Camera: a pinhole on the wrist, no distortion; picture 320 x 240 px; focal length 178.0 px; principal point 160.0 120.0 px. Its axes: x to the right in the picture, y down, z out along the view. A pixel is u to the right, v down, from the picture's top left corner.
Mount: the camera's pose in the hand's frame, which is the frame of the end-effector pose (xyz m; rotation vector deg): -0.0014 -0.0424 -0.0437 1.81 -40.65 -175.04
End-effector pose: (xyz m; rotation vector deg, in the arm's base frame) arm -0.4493 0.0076 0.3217 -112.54 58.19 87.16
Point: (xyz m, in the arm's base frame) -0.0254 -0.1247 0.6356
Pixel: behind the camera
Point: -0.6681 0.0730 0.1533
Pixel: 89.4 108.9
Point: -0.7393 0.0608 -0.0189
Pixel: 35.4 108.8
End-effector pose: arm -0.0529 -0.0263 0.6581 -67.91 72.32 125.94
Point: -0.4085 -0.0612 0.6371
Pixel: 9.7 15.5
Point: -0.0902 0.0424 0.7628
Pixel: 226.7 106.9
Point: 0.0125 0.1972 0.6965
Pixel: outside the picture
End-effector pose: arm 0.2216 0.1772 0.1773 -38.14 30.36 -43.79
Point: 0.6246 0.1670 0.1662
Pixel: 28.0 83.6
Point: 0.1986 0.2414 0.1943
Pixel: 298.5 73.2
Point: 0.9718 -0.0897 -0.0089
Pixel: outside the picture
